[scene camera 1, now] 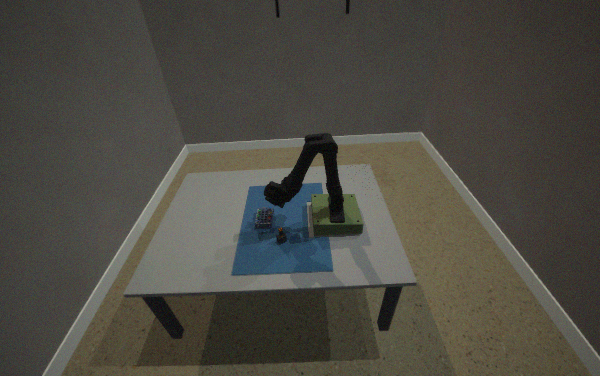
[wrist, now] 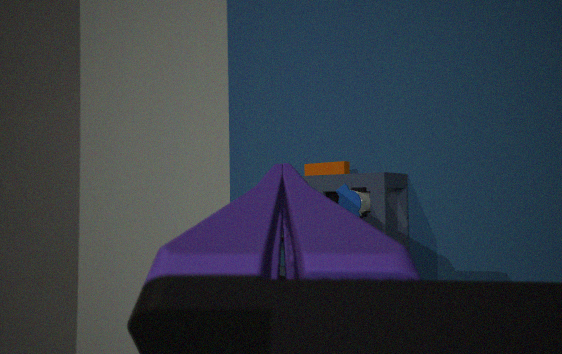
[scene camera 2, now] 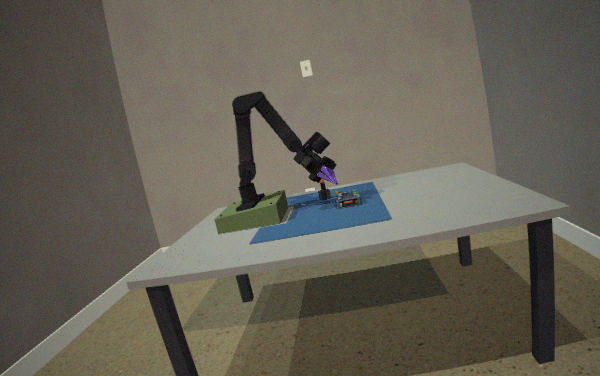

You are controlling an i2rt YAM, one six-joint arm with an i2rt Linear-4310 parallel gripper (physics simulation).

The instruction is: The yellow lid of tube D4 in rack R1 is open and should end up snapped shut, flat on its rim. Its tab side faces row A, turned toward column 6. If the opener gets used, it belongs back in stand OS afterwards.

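Places are measured from the arm's base along level axes (x ahead, y left, z up), in millimetres.
Where they show: gripper, fingertip midpoint: (scene camera 1: 269, 199) (wrist: 282, 176) (scene camera 2: 336, 184); arm's base at its link origin: (scene camera 1: 336, 209) (scene camera 2: 251, 203).
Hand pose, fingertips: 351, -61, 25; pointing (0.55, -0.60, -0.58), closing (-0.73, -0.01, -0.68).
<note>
Each offset is from my fingertips to the centre of the thing, as dx, dy, dz. "spot": to the spot under its first point. Level surfaces: height alone.
Rack R1 @[+26, +57, -64] (scene camera 1: 264, 224) (scene camera 2: 342, 204) (wrist: 395, 181) is a small grey rack on the blue mat. In the scene camera 2 view a tiny yellow spot @[spot: -6, +61, -48] (scene camera 2: 338, 193) shows on its top; whether this is D4's lid, and its angle, is too small to tell. In the wrist view the fingers hide most of the rack, and D4 does not show. My gripper (scene camera 2: 337, 183) (wrist: 282, 176) has purple fingers, shut and empty, tilted down above the rack. The opener, with an orange top @[spot: -76, +210, -14] (scene camera 1: 280, 229) (scene camera 2: 322, 182), stands upright in dark stand OS @[-77, +212, -72] (scene camera 1: 281, 238) (scene camera 2: 324, 194).
A blue lid @[-1, +12, -50] (wrist: 349, 200) and an orange block @[spot: +26, -7, -68] (wrist: 326, 168) show at the rack in the wrist view. A green lid @[+56, +33, -50] (scene camera 2: 355, 192) shows on the rack. The arm's green base box (scene camera 1: 338, 228) (scene camera 2: 250, 218) stands beside the blue mat @[dz -92] (scene camera 1: 255, 260) (scene camera 2: 310, 227) on the grey table @[dz -95] (scene camera 1: 185, 225) (scene camera 2: 450, 200).
</note>
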